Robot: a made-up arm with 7 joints.
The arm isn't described. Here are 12 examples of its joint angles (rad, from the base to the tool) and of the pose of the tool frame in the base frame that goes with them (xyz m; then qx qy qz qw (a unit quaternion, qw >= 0)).
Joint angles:
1: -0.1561 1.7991 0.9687 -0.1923 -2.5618 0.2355 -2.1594
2: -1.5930 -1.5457 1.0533 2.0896 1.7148 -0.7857 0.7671
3: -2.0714 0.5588 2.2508 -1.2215 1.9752 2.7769 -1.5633
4: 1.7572 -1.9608 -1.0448 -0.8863 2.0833 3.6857 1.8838
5: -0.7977 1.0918 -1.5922 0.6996 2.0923 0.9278 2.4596
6: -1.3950 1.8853 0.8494 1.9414 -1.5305 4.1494 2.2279
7: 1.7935 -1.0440 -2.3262 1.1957 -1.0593 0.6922 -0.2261
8: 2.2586 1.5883 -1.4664 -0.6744 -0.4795 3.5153 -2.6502
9: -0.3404 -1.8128 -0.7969 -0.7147 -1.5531 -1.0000 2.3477
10: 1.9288 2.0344 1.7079 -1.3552 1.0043 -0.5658 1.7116
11: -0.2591 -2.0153 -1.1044 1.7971 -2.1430 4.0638 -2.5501
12: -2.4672 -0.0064 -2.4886 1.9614 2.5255 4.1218 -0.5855
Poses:
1: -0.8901 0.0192 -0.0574 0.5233 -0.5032 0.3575 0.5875
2: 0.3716 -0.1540 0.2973 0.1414 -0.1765 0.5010 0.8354
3: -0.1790 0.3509 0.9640 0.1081 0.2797 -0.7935 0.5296
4: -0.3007 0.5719 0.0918 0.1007 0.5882 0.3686 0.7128
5: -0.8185 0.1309 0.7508 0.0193 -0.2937 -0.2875 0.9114
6: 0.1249 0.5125 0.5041 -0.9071 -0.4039 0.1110 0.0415
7: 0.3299 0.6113 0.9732 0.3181 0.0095 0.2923 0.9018
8: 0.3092 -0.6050 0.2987 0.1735 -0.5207 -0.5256 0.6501
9: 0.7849 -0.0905 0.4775 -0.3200 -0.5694 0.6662 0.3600
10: 0.7121 -0.3341 0.0740 0.6592 -0.7016 -0.1326 0.2358
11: 0.2371 -0.4908 -0.0573 0.0596 0.7061 0.7055 0.0122
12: -0.1428 0.4644 0.7006 0.5517 -0.4993 0.4894 0.4547
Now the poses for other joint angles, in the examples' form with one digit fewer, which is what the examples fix.
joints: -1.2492 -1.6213 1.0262 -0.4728 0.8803 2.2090 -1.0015
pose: 0.000 -0.813 0.356 -0.030 -0.726 0.553 0.408
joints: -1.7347 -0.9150 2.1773 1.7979 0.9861 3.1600 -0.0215
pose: 0.167 -0.168 0.711 -0.059 0.761 -0.604 0.231
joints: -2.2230 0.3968 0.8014 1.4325 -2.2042 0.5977 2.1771
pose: 0.325 -0.262 1.004 0.040 -0.284 0.521 0.804
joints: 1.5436 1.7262 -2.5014 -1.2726 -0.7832 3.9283 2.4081
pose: -0.173 -0.519 0.521 0.490 0.519 0.699 0.048
